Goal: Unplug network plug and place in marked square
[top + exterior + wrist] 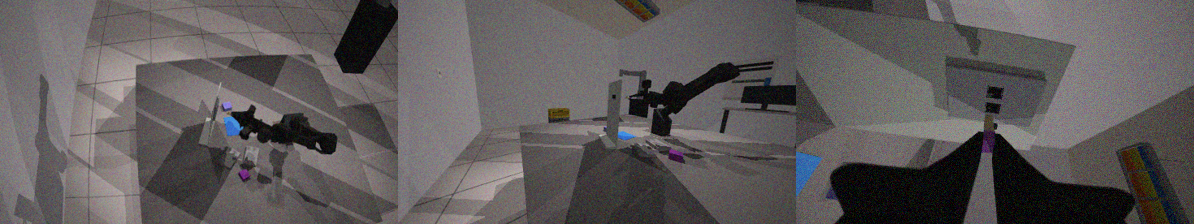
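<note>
My gripper tip is now 250 mm above the blue square, 80 mm to the left of it and 70 mm past it. The rest, counted from my gripper tip: network plug (10 mm ahead); then upright panel (100 mm below, 80 mm ahead, 40 mm to the right).
</note>
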